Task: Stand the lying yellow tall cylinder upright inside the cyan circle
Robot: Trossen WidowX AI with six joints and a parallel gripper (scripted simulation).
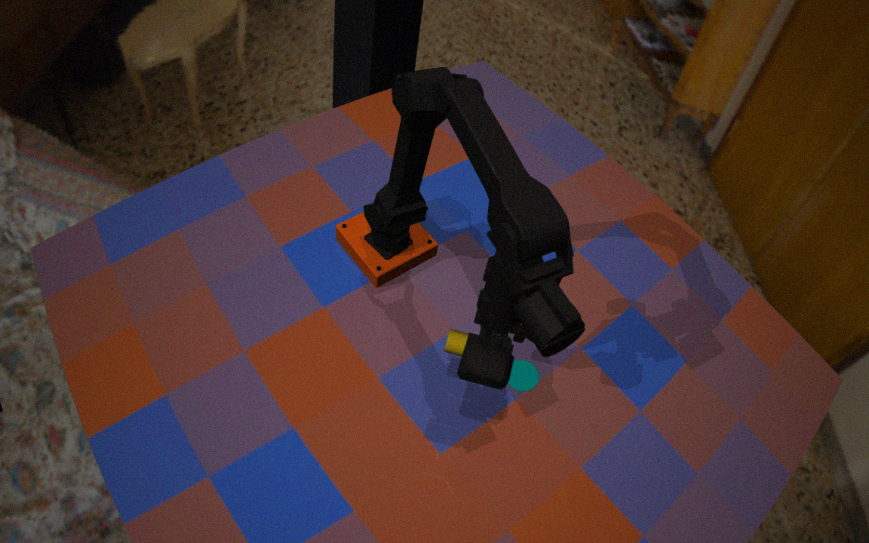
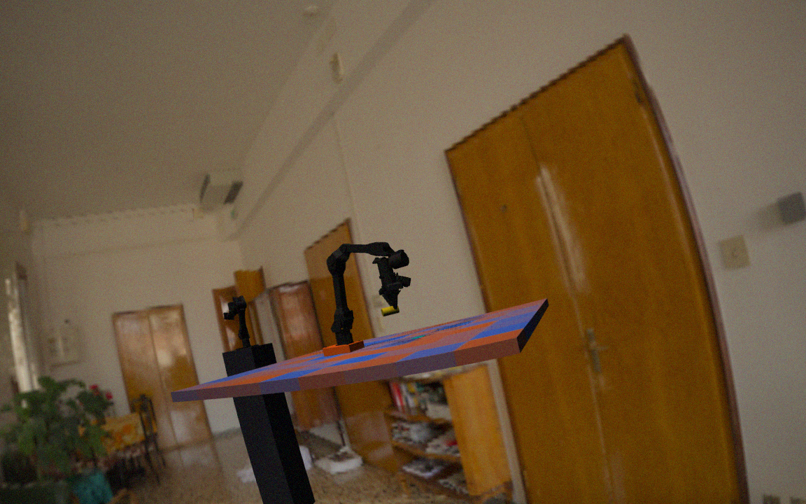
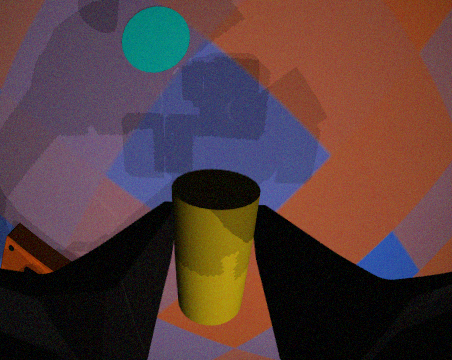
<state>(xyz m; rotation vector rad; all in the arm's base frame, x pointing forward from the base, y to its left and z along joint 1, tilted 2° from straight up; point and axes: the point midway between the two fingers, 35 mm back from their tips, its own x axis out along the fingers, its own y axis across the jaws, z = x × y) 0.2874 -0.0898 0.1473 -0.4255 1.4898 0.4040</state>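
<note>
My gripper tip is 14 cm above the cyan circle, 9 cm to the right of it and 4 cm short of it. Also, from my gripper tip: yellow cylinder 2 cm behind, 1 cm to the right.
</note>
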